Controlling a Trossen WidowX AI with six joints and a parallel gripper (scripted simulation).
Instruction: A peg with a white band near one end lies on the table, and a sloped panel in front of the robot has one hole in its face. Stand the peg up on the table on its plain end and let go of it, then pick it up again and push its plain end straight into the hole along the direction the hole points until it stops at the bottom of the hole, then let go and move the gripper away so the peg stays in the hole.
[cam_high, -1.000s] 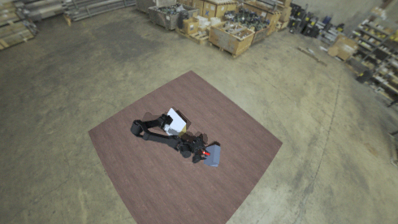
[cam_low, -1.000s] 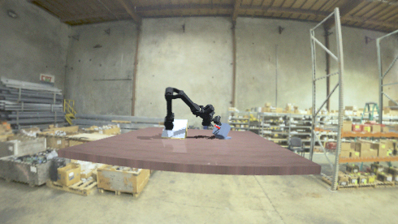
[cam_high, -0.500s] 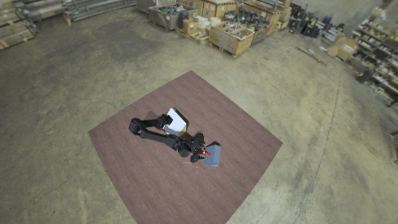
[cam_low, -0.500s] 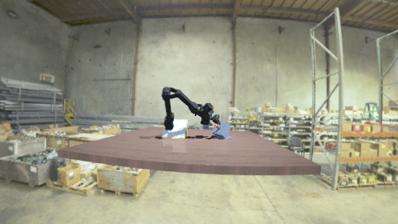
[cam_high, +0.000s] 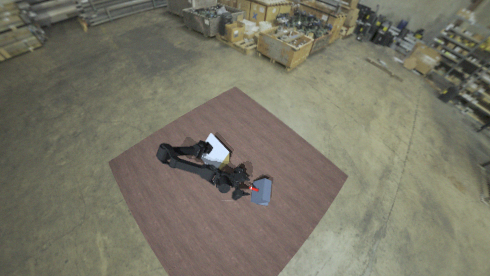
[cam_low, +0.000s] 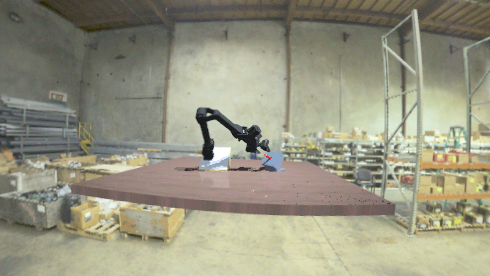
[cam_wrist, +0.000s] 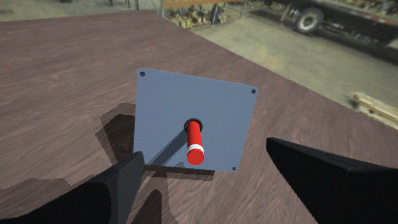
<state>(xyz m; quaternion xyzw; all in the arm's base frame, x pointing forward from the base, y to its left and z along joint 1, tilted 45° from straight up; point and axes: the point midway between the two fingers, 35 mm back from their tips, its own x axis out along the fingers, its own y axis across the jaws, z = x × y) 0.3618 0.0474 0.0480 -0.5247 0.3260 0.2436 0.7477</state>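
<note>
The peg lies 3 cm below my gripper tip, 2 cm to the left of it and 1 cm ahead of it. Also, from my gripper tip: sloped panel: 6 cm below, 6 cm ahead, 5 cm to the left.
</note>
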